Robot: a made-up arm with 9 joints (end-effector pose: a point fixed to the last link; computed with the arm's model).
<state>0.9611 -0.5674 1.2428 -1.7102 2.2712 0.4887 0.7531 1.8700 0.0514</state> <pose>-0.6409 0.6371 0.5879 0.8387 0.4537 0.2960 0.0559</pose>
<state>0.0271 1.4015 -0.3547 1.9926 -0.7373 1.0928 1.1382 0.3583 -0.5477</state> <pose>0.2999 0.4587 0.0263 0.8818 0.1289 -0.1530 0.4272</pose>
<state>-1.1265 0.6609 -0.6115 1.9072 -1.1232 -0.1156 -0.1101 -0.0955 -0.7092</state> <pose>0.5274 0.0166 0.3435 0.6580 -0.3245 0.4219 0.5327</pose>
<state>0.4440 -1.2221 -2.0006 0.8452 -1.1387 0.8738 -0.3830 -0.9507 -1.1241</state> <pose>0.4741 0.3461 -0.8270 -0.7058 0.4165 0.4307 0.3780</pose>
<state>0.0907 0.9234 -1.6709 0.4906 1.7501 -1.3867 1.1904 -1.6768 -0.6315</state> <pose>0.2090 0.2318 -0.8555 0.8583 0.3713 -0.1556 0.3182</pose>
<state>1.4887 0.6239 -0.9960 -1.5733 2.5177 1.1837 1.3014 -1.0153 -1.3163</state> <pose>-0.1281 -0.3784 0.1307 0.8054 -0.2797 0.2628 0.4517</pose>
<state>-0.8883 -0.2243 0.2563 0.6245 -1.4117 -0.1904 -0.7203 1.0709 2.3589</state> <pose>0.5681 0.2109 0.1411 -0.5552 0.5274 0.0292 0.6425</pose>
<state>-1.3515 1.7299 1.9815 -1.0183 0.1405 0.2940 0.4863 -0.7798 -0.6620</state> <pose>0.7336 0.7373 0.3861 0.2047 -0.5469 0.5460 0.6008</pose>
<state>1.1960 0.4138 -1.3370 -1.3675 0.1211 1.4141 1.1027 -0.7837 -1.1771</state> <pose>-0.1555 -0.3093 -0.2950 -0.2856 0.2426 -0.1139 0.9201</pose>
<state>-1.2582 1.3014 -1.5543 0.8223 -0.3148 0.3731 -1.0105 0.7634 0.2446</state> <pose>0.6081 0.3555 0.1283 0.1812 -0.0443 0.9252 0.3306</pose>
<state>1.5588 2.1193 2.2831 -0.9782 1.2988 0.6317 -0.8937 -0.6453 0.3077</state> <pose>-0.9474 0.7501 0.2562 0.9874 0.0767 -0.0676 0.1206</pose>
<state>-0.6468 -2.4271 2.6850 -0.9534 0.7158 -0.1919 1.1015 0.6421 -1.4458</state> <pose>0.0480 -0.6899 0.1870 -0.4692 0.5548 -0.6401 0.2497</pose>
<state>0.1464 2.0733 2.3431 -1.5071 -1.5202 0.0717 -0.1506 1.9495 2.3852</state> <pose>-0.5539 0.8354 -0.4007 -0.7781 -0.1433 0.5853 0.1775</pose>
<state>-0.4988 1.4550 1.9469 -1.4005 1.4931 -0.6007 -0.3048 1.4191 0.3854</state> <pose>0.2074 0.3202 -0.7783 0.1115 0.3539 0.1885 0.9093</pose>
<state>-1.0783 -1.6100 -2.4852 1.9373 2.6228 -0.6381 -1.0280 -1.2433 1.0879</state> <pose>0.2692 0.6954 0.4665 0.9346 0.1752 -0.2159 0.2218</pose>
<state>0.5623 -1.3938 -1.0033 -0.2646 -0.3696 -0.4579 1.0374 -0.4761 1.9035</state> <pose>-0.3449 0.5697 -0.8929 -0.2300 -0.5653 -0.7398 0.2832</pose>
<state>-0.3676 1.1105 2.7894 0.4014 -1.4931 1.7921 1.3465 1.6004 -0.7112</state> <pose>0.7371 -0.0251 -0.4958 -0.1765 0.1331 -0.2697 0.9372</pose>
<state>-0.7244 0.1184 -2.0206 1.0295 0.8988 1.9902 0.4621 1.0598 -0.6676</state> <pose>0.3414 -0.0308 -0.4215 0.1131 -0.3746 -0.8582 0.3322</pose>
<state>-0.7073 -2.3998 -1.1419 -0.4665 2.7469 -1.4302 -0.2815 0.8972 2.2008</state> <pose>0.3941 0.2601 -0.2950 0.5019 -0.5366 0.0079 0.6783</pose>
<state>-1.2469 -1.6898 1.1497 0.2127 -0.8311 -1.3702 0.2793 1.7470 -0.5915</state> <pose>0.2965 0.5849 0.0914 -0.8751 -0.4618 0.1335 0.0563</pose>
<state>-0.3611 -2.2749 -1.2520 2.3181 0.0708 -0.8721 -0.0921 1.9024 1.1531</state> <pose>0.5046 1.1417 -0.3893 -0.4216 -0.0502 -0.9052 0.0167</pose>
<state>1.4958 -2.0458 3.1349 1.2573 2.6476 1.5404 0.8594 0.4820 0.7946</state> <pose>0.3246 -0.1037 -0.4453 0.4451 -0.5550 0.2197 0.6675</pose>
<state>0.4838 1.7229 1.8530 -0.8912 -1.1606 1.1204 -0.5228 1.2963 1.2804</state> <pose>-0.0146 0.5884 0.1428 -0.6303 0.4163 0.1571 0.6361</pose>
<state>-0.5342 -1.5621 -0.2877 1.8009 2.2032 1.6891 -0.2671 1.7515 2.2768</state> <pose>0.2229 0.6364 -1.1707 0.6336 0.5981 0.4624 0.1643</pose>
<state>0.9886 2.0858 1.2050 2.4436 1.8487 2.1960 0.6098 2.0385 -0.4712</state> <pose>-0.7238 1.1608 0.1605 -0.6386 -0.5080 0.5629 0.1314</pose>
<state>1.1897 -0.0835 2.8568 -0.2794 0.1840 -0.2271 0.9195 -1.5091 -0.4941</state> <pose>0.0206 0.1426 -0.3712 0.3152 -0.1325 -0.3363 0.8775</pose>
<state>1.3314 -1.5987 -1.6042 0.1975 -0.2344 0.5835 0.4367 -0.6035 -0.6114</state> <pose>-0.4908 0.1266 -0.6627 0.4793 -0.4722 -0.6475 0.3579</pose>
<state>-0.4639 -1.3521 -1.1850 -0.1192 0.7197 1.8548 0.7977 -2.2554 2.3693</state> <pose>0.7133 0.1122 -0.7413 0.4191 0.5884 0.3196 0.6132</pose>
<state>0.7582 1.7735 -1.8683 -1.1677 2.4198 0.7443 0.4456 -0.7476 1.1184</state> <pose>0.3653 -0.2461 -0.4041 -0.3189 0.3514 0.6548 0.5883</pose>
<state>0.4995 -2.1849 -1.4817 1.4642 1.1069 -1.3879 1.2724 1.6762 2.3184</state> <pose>0.5089 0.9269 0.0630 -0.1928 0.1661 0.8799 0.4012</pose>
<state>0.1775 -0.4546 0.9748 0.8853 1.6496 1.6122 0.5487 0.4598 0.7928</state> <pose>-0.4453 0.7193 -0.0108 0.5316 0.0888 -0.7759 0.3278</pose>
